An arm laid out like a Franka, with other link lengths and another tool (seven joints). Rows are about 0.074 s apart.
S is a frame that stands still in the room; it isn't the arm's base.
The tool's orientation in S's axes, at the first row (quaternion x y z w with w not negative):
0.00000 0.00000 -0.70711 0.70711
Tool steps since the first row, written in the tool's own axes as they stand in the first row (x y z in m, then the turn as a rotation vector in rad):
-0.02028 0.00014 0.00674 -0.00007 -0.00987 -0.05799
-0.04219 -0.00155 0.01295 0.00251 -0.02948 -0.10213
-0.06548 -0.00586 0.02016 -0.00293 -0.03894 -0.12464
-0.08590 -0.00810 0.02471 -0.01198 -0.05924 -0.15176
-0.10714 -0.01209 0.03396 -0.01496 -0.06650 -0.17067
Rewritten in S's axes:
0.00014 0.02028 0.00674 -0.00987 0.00007 -0.05799
-0.00155 0.04219 0.01295 -0.02948 -0.00251 -0.10213
-0.00586 0.06548 0.02016 -0.03894 0.00293 -0.12464
-0.00810 0.08590 0.02471 -0.05924 0.01198 -0.15176
-0.01209 0.10714 0.03396 -0.06650 0.01496 -0.17067

